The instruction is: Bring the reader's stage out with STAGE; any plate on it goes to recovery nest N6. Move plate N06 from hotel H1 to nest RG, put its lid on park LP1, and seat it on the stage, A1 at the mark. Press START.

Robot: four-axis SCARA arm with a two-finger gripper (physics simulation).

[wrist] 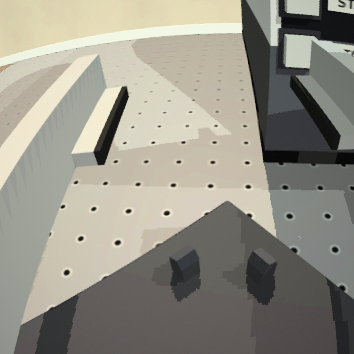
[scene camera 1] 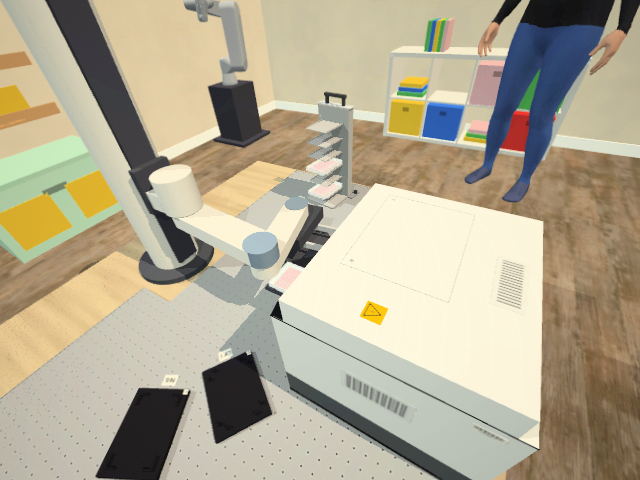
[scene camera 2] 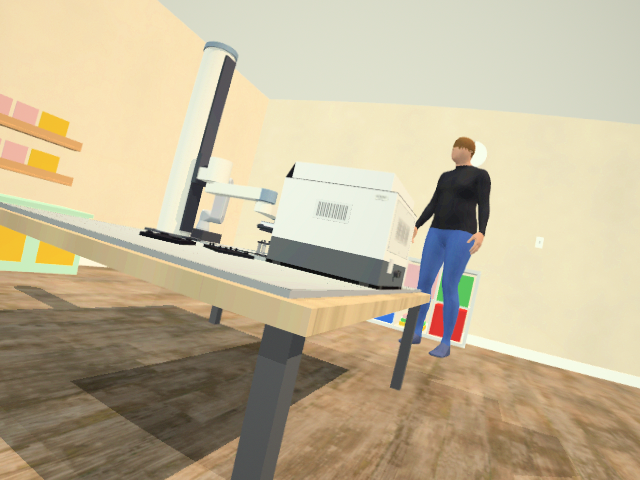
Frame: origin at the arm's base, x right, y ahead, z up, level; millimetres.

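Where they show: gripper, fingertip midpoint: (wrist: 208,63); arm's base, origin of the base link: (scene camera 1: 178,258).
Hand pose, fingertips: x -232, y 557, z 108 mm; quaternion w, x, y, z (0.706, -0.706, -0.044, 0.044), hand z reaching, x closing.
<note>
Each offset is from my fingertips to the top centre of the thing. "spot": to the spot under its first point. Level surfaces: height alone.
My gripper (wrist: 208,63) is shut with nothing between its fingers; they flank the wrist view. The white reader {dx +222, dy +246, dz +246 mm} (scene camera 1: 413,248) (scene camera 2: 336,211) (wrist: 257,80) stands on the table. Its upper button {spot: dx +48, dy +50, dz +17 mm} (wrist: 301,7) has a label partly reading "ST"; the lower button {dx +49, dy +56, dz -1 mm} (wrist: 296,52) is beside the right finger. Hotel H1 (scene camera 1: 343,144) holds an upper pink plate {dx -317, dy -260, dz +74 mm} (scene camera 1: 324,166) and a lower pink plate {dx -317, dy -260, dz -33 mm} (scene camera 1: 325,190). Another pink plate {dx +222, dy -30, dz +41 mm} (scene camera 1: 287,277) lies by the reader's corner. Black nest N6 {dx +630, dy -157, dz -77 mm} (scene camera 1: 144,431) and a black park {dx +480, dy -47, dz -75 mm} (scene camera 1: 235,397) with a blurred label bear no plate. I cannot identify the stage.
A dark surface with two pegs {dz -35 mm} (wrist: 215,310) lies low in the wrist view. The arm's column (scene camera 1: 98,118) (scene camera 2: 193,134) rises from the table (scene camera 2: 248,304). The forearm crosses towards the reader's near-left side. A person (scene camera 1: 547,87) (scene camera 2: 454,222) stands behind the reader.
</note>
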